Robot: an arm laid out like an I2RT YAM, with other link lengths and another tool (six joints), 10 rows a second.
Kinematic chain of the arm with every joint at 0, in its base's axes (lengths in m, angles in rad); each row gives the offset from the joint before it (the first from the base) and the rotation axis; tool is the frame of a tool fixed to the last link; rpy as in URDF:
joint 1: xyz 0 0 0.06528 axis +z
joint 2: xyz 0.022 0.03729 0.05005 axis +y
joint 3: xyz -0.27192 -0.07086 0 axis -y
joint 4: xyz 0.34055 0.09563 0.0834 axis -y
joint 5: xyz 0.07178 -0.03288 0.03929 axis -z
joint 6: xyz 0.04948 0 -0.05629 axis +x
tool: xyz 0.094 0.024 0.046 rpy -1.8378 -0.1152 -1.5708
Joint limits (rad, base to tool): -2.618..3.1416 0..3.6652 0..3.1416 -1.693..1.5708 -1.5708..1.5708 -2.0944..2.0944
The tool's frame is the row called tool.
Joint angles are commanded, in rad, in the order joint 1, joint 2, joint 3, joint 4, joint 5, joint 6. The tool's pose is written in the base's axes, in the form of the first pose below.
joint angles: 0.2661 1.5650 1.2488 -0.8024 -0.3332 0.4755
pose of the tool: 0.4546 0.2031 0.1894 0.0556 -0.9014 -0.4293 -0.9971 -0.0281 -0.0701
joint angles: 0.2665 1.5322 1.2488 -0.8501 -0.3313 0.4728
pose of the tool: 0.4441 0.2003 0.1989 0.0519 -0.9041 -0.4243 -0.9979 -0.0304 -0.0571
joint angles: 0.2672 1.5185 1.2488 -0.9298 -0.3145 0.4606
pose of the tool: 0.4299 0.1950 0.1954 0.0338 -0.9185 -0.3941 -0.9993 -0.0362 -0.0014
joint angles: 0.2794 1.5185 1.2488 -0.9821 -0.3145 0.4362
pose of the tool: 0.4178 0.1987 0.1904 0.0494 -0.9246 -0.3777 -0.9967 -0.0698 0.0406
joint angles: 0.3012 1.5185 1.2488 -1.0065 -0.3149 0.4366
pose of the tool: 0.4090 0.2064 0.1881 0.0604 -0.9259 -0.3729 -0.9938 -0.0909 0.0646
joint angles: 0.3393 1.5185 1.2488 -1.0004 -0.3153 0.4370
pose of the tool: 0.4019 0.2223 0.1887 0.0975 -0.9220 -0.3747 -0.9899 -0.1286 0.0589
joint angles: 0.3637 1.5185 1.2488 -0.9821 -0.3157 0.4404
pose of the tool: 0.3996 0.2331 0.1904 0.1231 -0.9169 -0.3796 -0.9878 -0.1502 0.0424
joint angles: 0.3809 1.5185 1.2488 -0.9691 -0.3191 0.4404
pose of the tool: 0.3976 0.2413 0.1918 0.1440 -0.9115 -0.3852 -0.9852 -0.1685 0.0303
